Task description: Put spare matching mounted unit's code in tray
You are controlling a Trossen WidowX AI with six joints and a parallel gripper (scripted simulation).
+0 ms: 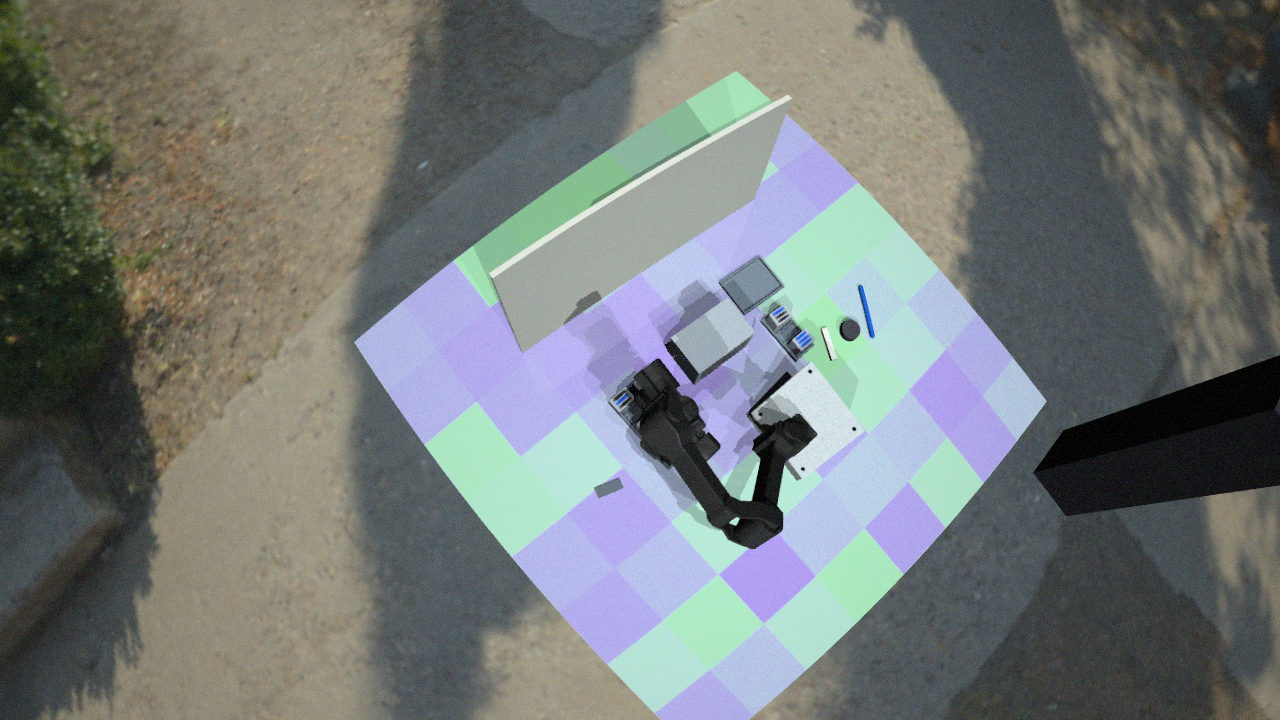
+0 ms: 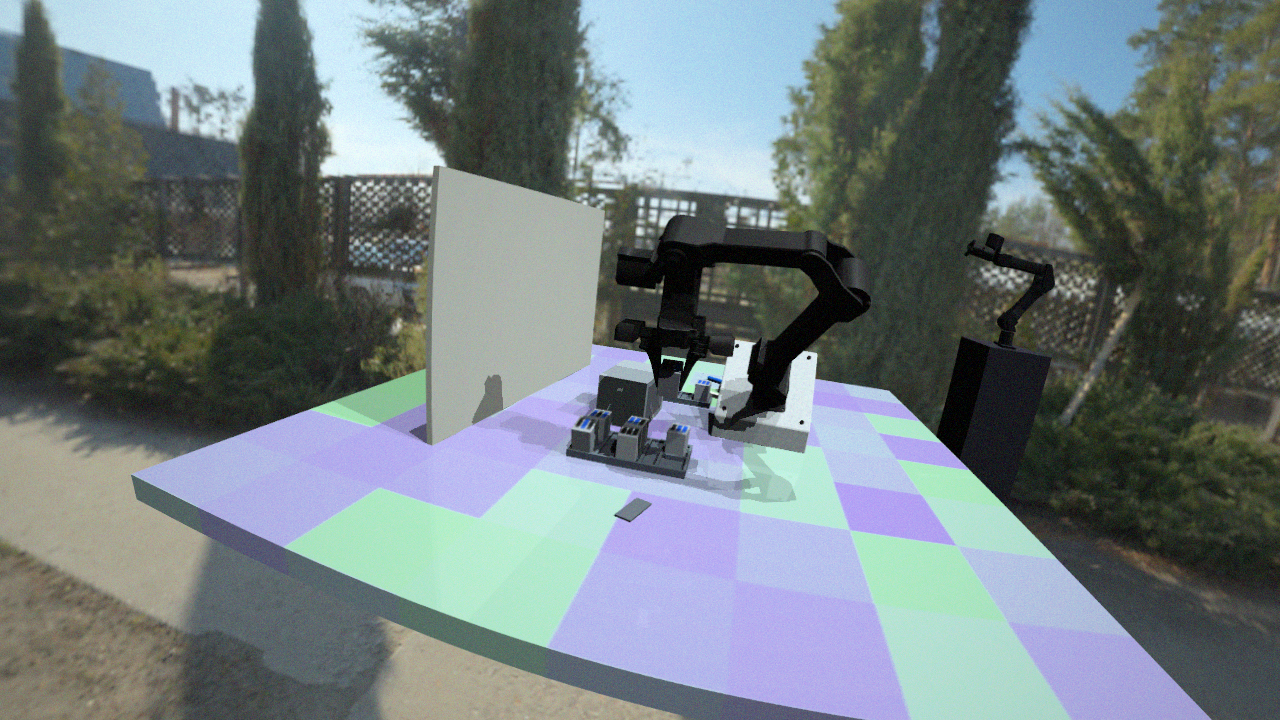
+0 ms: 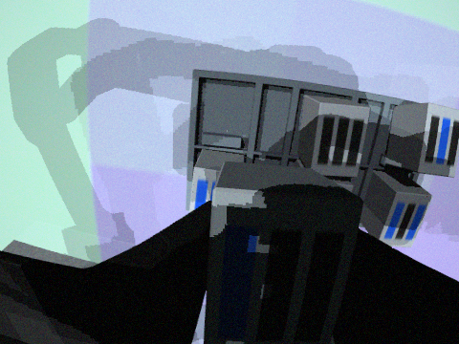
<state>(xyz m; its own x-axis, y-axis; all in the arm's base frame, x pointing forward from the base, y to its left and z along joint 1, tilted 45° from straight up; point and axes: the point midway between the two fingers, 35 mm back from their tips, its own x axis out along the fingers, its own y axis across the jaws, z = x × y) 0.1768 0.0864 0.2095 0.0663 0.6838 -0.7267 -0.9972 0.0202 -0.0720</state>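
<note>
Now: gripper tip 15 cm short of the dark tray, 40 cm to the left of it and 13 cm above it. The rest, counted from my gripper tip: grey mounted unit 10 cm ahead, 20 cm to the right, 8 cm below; then rack 38 cm to the right, 13 cm below; then spare block 3 cm above.
</note>
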